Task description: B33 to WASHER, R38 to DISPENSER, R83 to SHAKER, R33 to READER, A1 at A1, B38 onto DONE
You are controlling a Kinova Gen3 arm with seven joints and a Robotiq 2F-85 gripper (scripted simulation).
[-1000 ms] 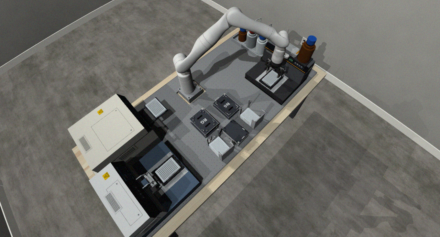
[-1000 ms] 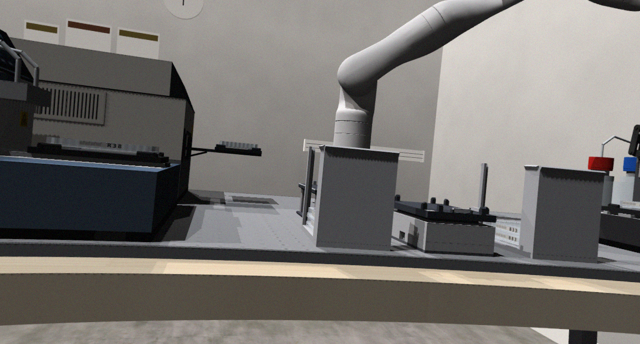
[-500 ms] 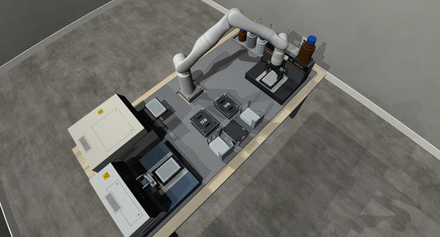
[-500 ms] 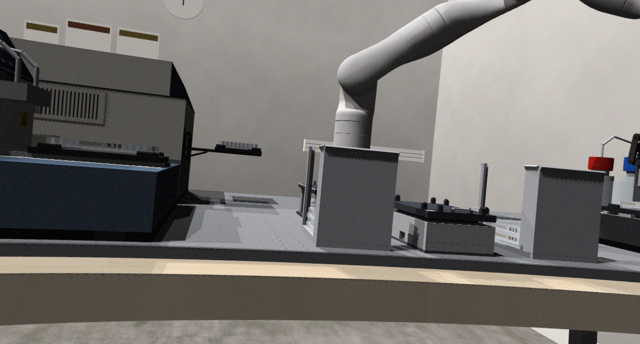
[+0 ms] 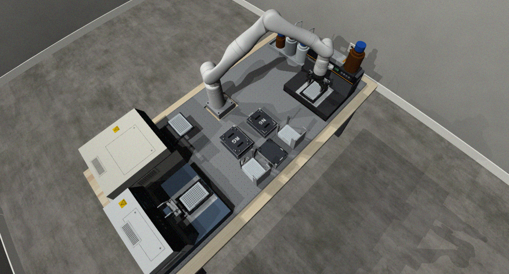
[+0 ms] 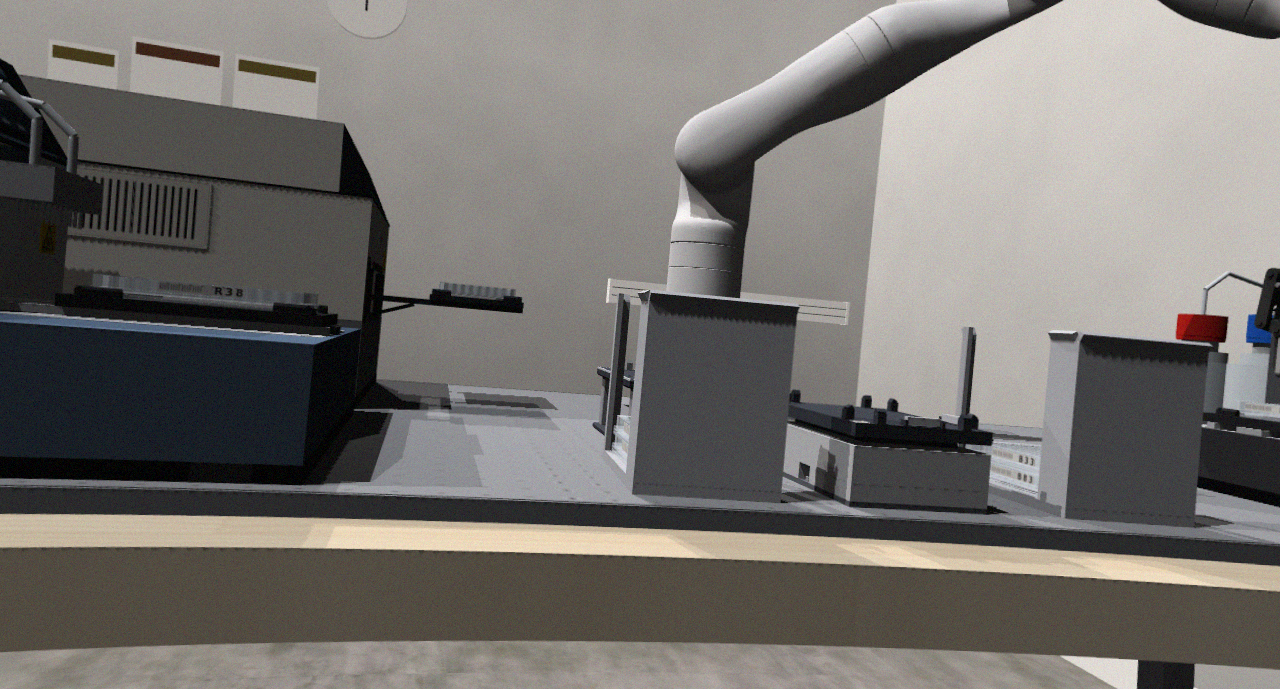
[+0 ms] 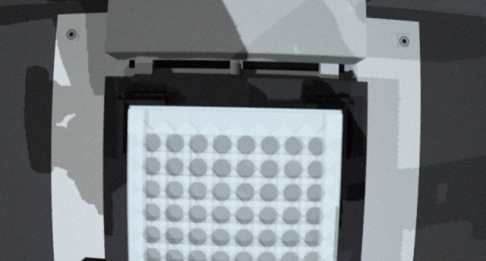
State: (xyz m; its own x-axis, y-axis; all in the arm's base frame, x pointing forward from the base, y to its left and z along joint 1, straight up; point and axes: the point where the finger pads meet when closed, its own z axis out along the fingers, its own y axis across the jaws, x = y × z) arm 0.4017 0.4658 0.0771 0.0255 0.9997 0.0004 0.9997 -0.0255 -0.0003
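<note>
Right now my hand is 4 cm above the plate R83. From my hand the other things lie so: plate B33 (8 cm ahead, 33 cm to the right, 9 cm below); then nest N6 (10 cm behind, 37 cm to the right, 9 cm below); then brown bottle (11 cm ahead, 17 cm to the left, 17 cm above).
</note>
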